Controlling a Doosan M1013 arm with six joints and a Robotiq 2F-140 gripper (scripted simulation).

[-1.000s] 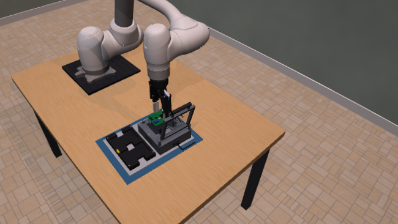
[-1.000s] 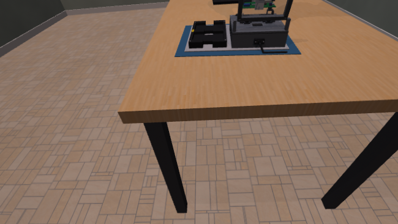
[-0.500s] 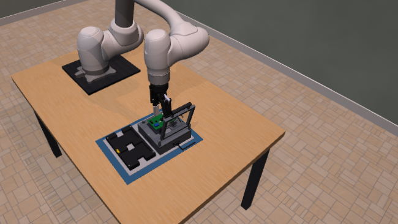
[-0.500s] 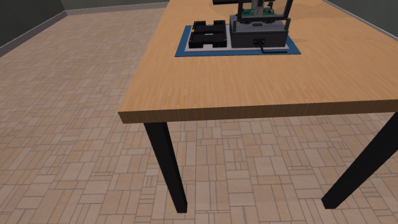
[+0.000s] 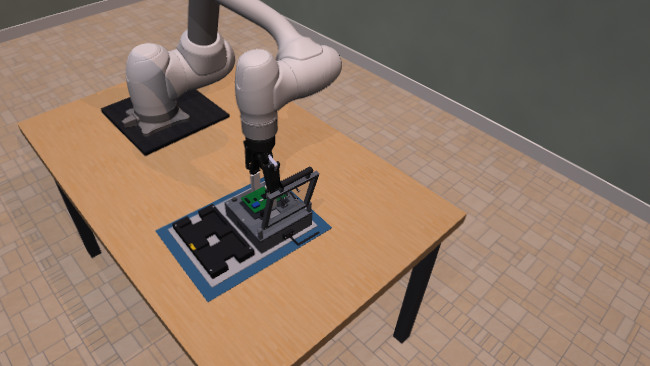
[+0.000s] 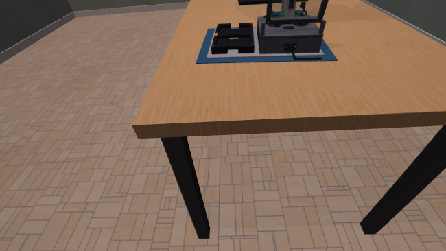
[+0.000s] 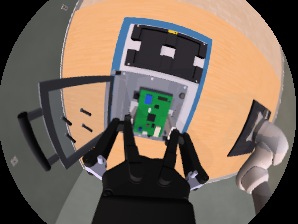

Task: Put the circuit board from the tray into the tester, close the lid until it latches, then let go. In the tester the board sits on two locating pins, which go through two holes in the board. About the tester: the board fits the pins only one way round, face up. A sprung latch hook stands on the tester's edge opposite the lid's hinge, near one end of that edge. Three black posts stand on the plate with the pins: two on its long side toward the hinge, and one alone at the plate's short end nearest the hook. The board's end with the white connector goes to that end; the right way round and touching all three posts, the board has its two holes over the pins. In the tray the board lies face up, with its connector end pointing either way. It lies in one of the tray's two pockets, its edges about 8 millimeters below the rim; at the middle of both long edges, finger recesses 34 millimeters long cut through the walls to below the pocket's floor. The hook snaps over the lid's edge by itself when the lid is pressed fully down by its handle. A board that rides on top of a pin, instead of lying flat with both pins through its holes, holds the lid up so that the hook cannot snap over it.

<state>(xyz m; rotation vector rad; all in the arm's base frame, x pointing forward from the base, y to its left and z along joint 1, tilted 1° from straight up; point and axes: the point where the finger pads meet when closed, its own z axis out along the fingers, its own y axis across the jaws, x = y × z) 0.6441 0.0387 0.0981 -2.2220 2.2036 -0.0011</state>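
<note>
The green circuit board lies 20 mm below my hand. From my hand the other things lie so: latch hook (60 mm behind, 60 mm to the left, 20 mm below); lid (130 mm ahead, 80 mm above).
</note>
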